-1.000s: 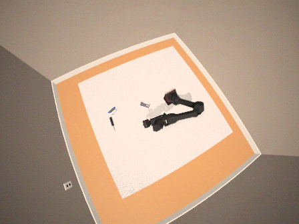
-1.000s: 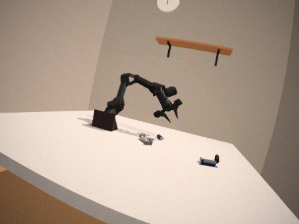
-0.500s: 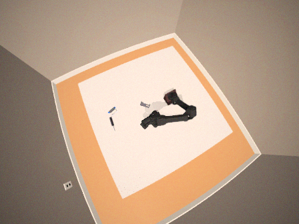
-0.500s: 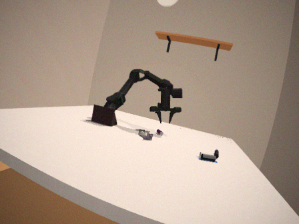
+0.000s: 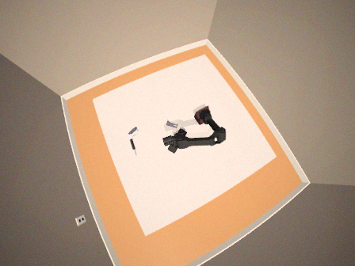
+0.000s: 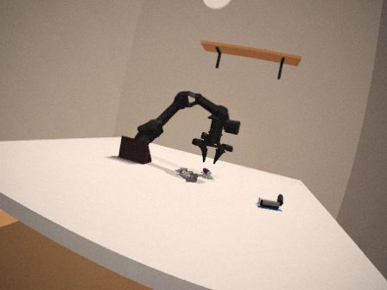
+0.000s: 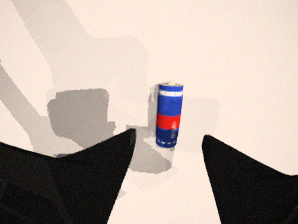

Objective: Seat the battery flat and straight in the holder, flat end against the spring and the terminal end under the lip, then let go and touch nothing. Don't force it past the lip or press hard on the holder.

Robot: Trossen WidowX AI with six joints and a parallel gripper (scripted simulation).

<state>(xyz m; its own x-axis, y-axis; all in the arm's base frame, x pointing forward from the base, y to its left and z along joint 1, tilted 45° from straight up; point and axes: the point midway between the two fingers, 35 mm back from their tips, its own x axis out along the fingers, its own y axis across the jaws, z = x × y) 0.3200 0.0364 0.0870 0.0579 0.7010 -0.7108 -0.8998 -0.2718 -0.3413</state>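
The battery lies 40 mm below my gripper tip. From my gripper tip the other things lie so: screwdriver (320 mm ahead, 160 mm to the right, 40 mm below).
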